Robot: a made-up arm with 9 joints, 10 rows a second.
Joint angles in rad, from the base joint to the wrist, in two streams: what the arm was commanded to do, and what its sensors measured. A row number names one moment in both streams.
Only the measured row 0 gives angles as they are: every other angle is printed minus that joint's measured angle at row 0.
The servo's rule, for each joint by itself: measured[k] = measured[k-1] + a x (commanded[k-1-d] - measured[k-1]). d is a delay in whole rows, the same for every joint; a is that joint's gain. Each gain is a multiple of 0.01, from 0.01 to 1. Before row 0 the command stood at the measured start. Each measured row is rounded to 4 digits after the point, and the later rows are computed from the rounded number. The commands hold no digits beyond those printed.
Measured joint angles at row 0:
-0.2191 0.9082 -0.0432 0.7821 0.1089 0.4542 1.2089 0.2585 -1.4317
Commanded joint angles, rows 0 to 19:
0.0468 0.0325 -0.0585 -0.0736 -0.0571 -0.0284 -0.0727 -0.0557 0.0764
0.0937 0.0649 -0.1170 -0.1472 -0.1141 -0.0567 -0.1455 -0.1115 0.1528
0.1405 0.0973 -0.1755 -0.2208 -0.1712 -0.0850 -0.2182 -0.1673 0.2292
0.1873 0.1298 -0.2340 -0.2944 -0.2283 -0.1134 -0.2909 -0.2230 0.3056
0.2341 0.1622 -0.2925 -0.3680 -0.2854 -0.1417 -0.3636 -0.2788 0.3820
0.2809 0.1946 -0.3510 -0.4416 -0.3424 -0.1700 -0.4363 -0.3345 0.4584
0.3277 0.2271 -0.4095 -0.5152 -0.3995 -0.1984 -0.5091 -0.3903 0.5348
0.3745 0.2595 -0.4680 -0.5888 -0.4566 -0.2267 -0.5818 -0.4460 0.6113
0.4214 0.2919 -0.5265 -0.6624 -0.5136 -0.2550 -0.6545 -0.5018 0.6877
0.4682 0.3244 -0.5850 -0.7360 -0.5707 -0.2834 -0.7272 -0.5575 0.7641
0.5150 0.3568 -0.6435 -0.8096 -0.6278 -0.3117 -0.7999 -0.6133 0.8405
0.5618 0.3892 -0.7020 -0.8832 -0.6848 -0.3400 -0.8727 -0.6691 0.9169
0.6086 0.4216 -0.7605 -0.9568 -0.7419 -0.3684 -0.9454 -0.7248 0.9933
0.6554 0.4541 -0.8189 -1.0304 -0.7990 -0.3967 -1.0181 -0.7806 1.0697
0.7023 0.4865 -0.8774 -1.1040 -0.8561 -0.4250 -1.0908 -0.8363 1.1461
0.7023 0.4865 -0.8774 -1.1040 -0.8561 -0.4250 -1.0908 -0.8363 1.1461
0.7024 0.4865 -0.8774 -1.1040 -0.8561 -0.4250 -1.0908 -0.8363 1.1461
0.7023 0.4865 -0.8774 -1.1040 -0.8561 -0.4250 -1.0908 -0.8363 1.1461
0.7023 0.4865 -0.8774 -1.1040 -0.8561 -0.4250 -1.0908 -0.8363 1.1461
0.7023 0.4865 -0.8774 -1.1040 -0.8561 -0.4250 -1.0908 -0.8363 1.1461
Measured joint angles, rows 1 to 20:
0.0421 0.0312 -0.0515 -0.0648 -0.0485 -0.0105 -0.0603 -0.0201 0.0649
0.0885 0.0636 -0.1091 -0.1373 -0.1043 -0.0276 -0.1310 -0.0530 0.1396
0.1353 0.0960 -0.1675 -0.2108 -0.1612 -0.0488 -0.2034 -0.0941 0.2158
0.1821 0.1284 -0.2260 -0.2844 -0.2182 -0.0727 -0.2760 -0.1405 0.2921
0.2289 0.1608 -0.2845 -0.3580 -0.2753 -0.0982 -0.3487 -0.1903 0.3685
0.2757 0.1932 -0.3430 -0.4316 -0.3323 -0.1248 -0.4214 -0.2422 0.4449
0.3225 0.2257 -0.4015 -0.5052 -0.3894 -0.1520 -0.4942 -0.2955 0.5213
0.3693 0.2581 -0.4600 -0.5788 -0.4465 -0.1796 -0.5669 -0.3497 0.5978
0.4162 0.2905 -0.5185 -0.6524 -0.5035 -0.2075 -0.6396 -0.4045 0.6742
0.4630 0.3230 -0.5770 -0.7260 -0.5606 -0.2356 -0.7123 -0.4596 0.7506
0.5098 0.3554 -0.6355 -0.7996 -0.6177 -0.2638 -0.7850 -0.5149 0.8270
0.5566 0.3878 -0.6940 -0.8732 -0.6747 -0.2920 -0.8578 -0.5704 0.9034
0.6034 0.4202 -0.7525 -0.9468 -0.7318 -0.3203 -0.9305 -0.6260 0.9798
0.6502 0.4527 -0.8109 -1.0204 -0.7889 -0.3486 -1.0032 -0.6817 1.0562
0.6971 0.4851 -0.8694 -1.0940 -0.8460 -0.3769 -1.0759 -0.7374 1.1326
0.7018 0.4864 -0.8764 -1.1028 -0.8546 -0.3947 -1.0883 -0.7730 1.1441
0.7023 0.4865 -0.8773 -1.1039 -0.8559 -0.4059 -1.0904 -0.7958 1.1458
0.7023 0.4865 -0.8774 -1.1040 -0.8561 -0.4130 -1.0907 -0.8104 1.1461
0.7023 0.4865 -0.8774 -1.1040 -0.8561 -0.4174 -1.0908 -0.8197 1.1461
0.7023 0.4865 -0.8774 -1.1040 -0.8561 -0.4202 -1.0908 -0.8257 1.1461
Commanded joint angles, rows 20 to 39:
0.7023 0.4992 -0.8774 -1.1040 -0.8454 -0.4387 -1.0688 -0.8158 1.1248
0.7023 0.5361 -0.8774 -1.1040 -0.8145 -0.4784 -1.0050 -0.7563 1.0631
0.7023 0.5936 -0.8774 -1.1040 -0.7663 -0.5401 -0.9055 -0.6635 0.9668
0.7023 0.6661 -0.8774 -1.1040 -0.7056 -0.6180 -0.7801 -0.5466 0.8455
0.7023 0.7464 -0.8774 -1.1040 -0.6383 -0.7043 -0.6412 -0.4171 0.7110
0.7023 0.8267 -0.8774 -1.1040 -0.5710 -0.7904 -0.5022 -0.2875 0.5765
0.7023 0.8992 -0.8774 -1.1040 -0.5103 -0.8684 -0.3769 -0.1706 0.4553
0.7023 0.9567 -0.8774 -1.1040 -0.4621 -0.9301 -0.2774 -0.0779 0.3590
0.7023 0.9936 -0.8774 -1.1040 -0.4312 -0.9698 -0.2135 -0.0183 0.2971
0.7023 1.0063 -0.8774 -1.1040 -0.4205 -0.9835 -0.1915 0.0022 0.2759
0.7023 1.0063 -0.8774 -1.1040 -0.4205 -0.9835 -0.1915 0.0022 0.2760
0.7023 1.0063 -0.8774 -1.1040 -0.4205 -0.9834 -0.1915 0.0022 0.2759
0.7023 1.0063 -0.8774 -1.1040 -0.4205 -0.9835 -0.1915 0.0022 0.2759
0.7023 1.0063 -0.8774 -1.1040 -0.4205 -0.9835 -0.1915 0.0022 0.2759
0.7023 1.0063 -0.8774 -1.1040 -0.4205 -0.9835 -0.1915 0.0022 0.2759
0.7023 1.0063 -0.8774 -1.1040 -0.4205 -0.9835 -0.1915 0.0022 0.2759
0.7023 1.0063 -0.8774 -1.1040 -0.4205 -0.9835 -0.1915 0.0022 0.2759
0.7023 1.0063 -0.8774 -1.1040 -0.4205 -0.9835 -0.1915 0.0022 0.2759
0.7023 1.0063 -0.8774 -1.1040 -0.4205 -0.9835 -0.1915 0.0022 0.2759
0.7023 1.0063 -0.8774 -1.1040 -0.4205 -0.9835 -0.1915 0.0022 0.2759
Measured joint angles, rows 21 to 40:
0.7023 0.4987 -0.8774 -1.1040 -0.8470 -0.4270 -1.0725 -0.8221 1.1280
0.7023 0.5346 -0.8774 -1.1040 -0.8194 -0.4460 -1.0165 -0.7984 1.0728
0.7023 0.5912 -0.8774 -1.1040 -0.7743 -0.4808 -0.9244 -0.7498 0.9827
0.7023 0.6631 -0.8774 -1.1040 -0.7159 -0.5316 -0.8046 -0.6766 0.8661
0.7023 0.7431 -0.8774 -1.1040 -0.6499 -0.5955 -0.6690 -0.5832 0.7343
0.7023 0.8234 -0.8774 -1.1040 -0.5828 -0.6676 -0.5306 -0.4767 0.6002
0.7023 0.8962 -0.8774 -1.1040 -0.5212 -0.7419 -0.4030 -0.3665 0.4770
0.7023 0.9543 -0.8774 -1.1040 -0.4710 -0.8115 -0.2988 -0.2626 0.3767
0.7023 0.9920 -0.8774 -1.1040 -0.4372 -0.8701 -0.2280 -0.1747 0.3090
0.7023 1.0057 -0.8774 -1.1040 -0.4230 -0.9121 -0.1977 -0.1110 0.2809
0.7023 1.0063 -0.8774 -1.1040 -0.4209 -0.9385 -0.1926 -0.0702 0.2767
0.7023 1.0063 -0.8774 -1.1040 -0.4206 -0.9551 -0.1917 -0.0441 0.2760
0.7023 1.0063 -0.8774 -1.1040 -0.4205 -0.9656 -0.1915 -0.0274 0.2759
0.7023 1.0063 -0.8774 -1.1040 -0.4205 -0.9722 -0.1915 -0.0167 0.2759
0.7023 1.0063 -0.8774 -1.1040 -0.4205 -0.9764 -0.1915 -0.0099 0.2759
0.7023 1.0063 -0.8774 -1.1040 -0.4205 -0.9790 -0.1915 -0.0055 0.2759
0.7023 1.0063 -0.8774 -1.1040 -0.4205 -0.9807 -0.1915 -0.0027 0.2759
0.7023 1.0063 -0.8774 -1.1040 -0.4205 -0.9817 -0.1915 -0.0009 0.2759
0.7023 1.0063 -0.8774 -1.1040 -0.4205 -0.9824 -0.1915 0.0002 0.2759
0.7023 1.0063 -0.8774 -1.1040 -0.4205 -0.9828 -0.1915 0.0009 0.2759

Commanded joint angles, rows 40 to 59:
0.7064 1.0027 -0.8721 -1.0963 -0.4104 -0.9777 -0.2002 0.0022 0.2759
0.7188 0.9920 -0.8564 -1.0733 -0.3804 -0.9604 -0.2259 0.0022 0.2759
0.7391 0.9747 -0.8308 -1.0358 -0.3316 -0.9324 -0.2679 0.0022 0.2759
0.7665 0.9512 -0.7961 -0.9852 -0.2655 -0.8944 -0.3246 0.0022 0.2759
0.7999 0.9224 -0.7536 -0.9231 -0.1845 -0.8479 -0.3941 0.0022 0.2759
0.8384 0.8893 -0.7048 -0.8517 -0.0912 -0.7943 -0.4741 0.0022 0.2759
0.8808 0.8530 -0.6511 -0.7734 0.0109 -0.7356 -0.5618 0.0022 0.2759
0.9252 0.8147 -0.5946 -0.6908 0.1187 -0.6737 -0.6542 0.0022 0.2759
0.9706 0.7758 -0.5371 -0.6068 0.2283 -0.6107 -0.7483 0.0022 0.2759
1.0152 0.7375 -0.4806 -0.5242 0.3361 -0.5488 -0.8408 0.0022 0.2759
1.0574 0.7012 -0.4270 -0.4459 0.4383 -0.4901 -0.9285 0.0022 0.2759
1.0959 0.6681 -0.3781 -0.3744 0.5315 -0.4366 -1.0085 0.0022 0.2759
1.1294 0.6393 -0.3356 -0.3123 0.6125 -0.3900 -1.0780 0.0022 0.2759
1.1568 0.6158 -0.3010 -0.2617 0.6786 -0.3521 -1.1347 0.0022 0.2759
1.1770 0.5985 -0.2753 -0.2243 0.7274 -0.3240 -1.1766 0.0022 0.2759
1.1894 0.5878 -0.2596 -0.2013 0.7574 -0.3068 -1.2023 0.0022 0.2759
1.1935 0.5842 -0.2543 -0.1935 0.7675 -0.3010 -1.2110 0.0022 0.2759
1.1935 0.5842 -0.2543 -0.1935 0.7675 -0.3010 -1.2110 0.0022 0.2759
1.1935 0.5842 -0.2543 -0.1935 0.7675 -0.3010 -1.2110 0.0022 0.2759
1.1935 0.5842 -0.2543 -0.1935 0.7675 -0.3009 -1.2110 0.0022 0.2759
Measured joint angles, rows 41 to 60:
0.7060 1.0028 -0.8727 -1.0972 -0.4119 -0.9809 -0.1987 0.0014 0.2759
0.7175 0.9924 -0.8584 -1.0762 -0.3851 -0.9733 -0.2213 0.0017 0.2759
0.7369 0.9754 -0.8341 -1.0406 -0.3396 -0.9582 -0.2600 0.0019 0.2759
0.7635 0.9522 -0.8007 -0.9918 -0.2766 -0.9346 -0.3136 0.0020 0.2759
0.7963 0.9236 -0.7593 -0.9313 -0.1983 -0.9025 -0.3804 0.0021 0.2759
0.8342 0.8907 -0.7113 -0.8613 -0.1073 -0.8625 -0.4582 0.0021 0.2759
0.8761 0.8545 -0.6583 -0.7839 -0.0068 -0.8155 -0.5442 0.0021 0.2759
0.9203 0.8163 -0.6022 -0.7020 0.0999 -0.7630 -0.6355 0.0021 0.2759
0.9656 0.7774 -0.5449 -0.6182 0.2090 -0.7066 -0.7291 0.0021 0.2759
1.0102 0.7391 -0.4883 -0.5355 0.3170 -0.6482 -0.8218 0.0021 0.2759
1.0527 0.7027 -0.4344 -0.4567 0.4201 -0.5897 -0.9104 0.0021 0.2759
1.0916 0.6695 -0.3849 -0.3843 0.5148 -0.5331 -0.9918 0.0021 0.2759
1.1256 0.6405 -0.3415 -0.3209 0.5978 -0.4802 -1.0633 0.0021 0.2759
1.1537 0.6168 -0.3059 -0.2688 0.6665 -0.4328 -1.1226 0.0021 0.2759
1.1747 0.5992 -0.2790 -0.2296 0.7183 -0.3925 -1.1674 0.0021 0.2759
1.1879 0.5883 -0.2619 -0.2047 0.7515 -0.3608 -1.1964 0.0021 0.2759
1.1929 0.5844 -0.2552 -0.1948 0.7651 -0.3387 -1.2085 0.0021 0.2759
1.1934 0.5842 -0.2544 -0.1937 0.7671 -0.3248 -1.2106 0.0021 0.2759
1.1935 0.5842 -0.2543 -0.1935 0.7674 -0.3160 -1.2109 0.0021 0.2759
1.1935 0.5842 -0.2543 -0.1935 0.7675 -0.3104 -1.2110 0.0021 0.2759

